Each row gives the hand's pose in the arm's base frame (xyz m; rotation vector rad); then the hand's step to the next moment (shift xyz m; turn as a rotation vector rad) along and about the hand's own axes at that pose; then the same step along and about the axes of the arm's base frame.
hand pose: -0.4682 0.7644 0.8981 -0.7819 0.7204 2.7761
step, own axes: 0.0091 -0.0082 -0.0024 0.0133 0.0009 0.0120
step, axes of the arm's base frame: -0.0043 0.0062 -0.0099 -0.0169 0.0055 0.0023
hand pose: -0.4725 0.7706 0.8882 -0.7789 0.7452 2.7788
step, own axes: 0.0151 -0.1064 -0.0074 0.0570 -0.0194 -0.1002
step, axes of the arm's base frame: 0.0201 0.0884 -0.0582 0.0014 -0.0327 -0.1122
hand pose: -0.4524 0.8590 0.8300 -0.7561 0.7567 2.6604
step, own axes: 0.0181 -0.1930 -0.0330 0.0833 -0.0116 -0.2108
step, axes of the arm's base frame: 0.0734 0.1433 -0.1129 0.0218 -0.0972 -0.2039
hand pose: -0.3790 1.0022 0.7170 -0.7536 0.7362 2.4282
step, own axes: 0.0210 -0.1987 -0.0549 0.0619 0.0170 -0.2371
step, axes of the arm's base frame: 0.1206 0.1182 -0.1201 0.0301 -0.1405 -0.1992
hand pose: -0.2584 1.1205 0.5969 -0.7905 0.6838 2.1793
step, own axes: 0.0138 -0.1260 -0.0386 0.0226 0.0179 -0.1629
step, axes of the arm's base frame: 0.1006 0.0571 -0.0646 0.0272 -0.1090 -0.1214
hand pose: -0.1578 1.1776 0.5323 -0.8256 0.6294 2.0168
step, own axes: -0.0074 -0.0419 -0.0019 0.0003 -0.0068 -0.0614
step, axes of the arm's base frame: 0.0393 0.0165 -0.0010 0.0252 -0.0383 -0.0414
